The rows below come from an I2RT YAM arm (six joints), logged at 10 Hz.
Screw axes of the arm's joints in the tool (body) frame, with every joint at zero. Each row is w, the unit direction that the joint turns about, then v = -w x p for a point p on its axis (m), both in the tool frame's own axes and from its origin. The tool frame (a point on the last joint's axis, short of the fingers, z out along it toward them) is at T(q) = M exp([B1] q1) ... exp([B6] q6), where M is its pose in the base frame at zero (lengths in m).
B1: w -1 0 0 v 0 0.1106 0
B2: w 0 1 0 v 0.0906 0 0.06
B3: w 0 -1 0 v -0.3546 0 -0.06
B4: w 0 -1 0 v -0.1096 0 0
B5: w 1 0 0 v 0 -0.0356 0
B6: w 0 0 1 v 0 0 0
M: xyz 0.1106 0 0.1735 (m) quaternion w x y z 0.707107 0 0.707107 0
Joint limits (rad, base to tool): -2.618..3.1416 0..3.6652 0..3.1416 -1.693..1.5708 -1.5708..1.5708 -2.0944..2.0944
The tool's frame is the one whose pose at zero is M.
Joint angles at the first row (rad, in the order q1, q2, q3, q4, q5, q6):
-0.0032, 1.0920, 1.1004, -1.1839, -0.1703, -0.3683
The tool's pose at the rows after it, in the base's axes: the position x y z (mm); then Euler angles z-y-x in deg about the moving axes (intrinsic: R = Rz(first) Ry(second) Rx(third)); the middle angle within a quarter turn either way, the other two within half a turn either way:
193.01, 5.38, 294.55, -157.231, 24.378, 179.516
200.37, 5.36, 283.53, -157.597, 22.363, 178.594
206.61, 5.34, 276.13, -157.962, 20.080, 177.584
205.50, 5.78, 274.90, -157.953, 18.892, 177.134
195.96, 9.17, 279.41, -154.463, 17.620, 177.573
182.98, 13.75, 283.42, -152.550, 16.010, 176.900
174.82, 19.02, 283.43, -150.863, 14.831, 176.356
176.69, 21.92, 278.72, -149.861, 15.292, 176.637
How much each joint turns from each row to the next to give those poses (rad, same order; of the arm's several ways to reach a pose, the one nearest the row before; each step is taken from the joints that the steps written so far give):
-0.0001, 0.0202, -0.0485, 0.0656, 0.0007, -0.0004
0.0001, 0.0381, -0.0171, 0.0172, 0.0000, 0.0000
0.0000, 0.0397, 0.0000, -0.0035, 0.0000, 0.0000
0.0022, 0.0046, 0.0007, -0.0183, 0.0008, -0.0008
0.0180, -0.0248, 0.0061, -0.0557, 0.0038, -0.0439
0.0259, -0.0340, 0.0000, -0.0660, -0.0011, -0.0110
0.0321, -0.0202, -0.0088, -0.0339, 0.0003, 0.0000
0.0156, 0.0019, -0.0186, 0.0297, 0.0008, -0.0008

